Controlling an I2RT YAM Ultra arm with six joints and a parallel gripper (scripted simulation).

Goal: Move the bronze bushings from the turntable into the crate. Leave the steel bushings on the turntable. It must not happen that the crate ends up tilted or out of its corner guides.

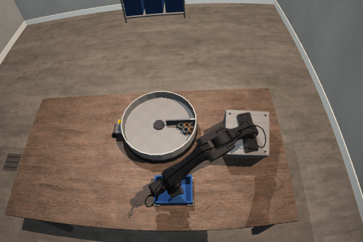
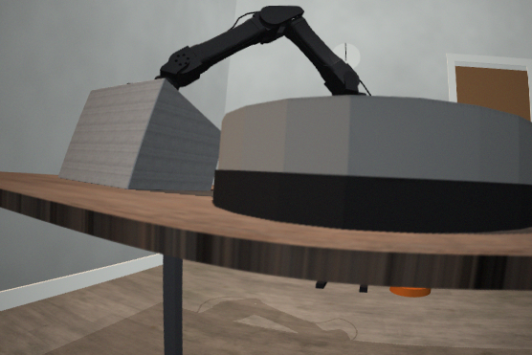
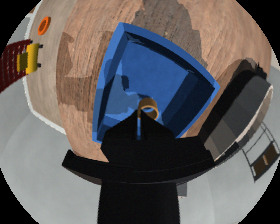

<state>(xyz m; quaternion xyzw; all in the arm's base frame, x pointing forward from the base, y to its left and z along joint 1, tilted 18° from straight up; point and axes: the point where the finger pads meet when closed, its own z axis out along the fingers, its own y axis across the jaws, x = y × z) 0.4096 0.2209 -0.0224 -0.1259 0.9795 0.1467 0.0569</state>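
The blue crate lies 20 mm below my hand, 10 mm to the right of it and 10 mm ahead of it. The rest, counted from my hand: grey turntable 400 mm to the right, 40 mm ahead, 10 mm above.
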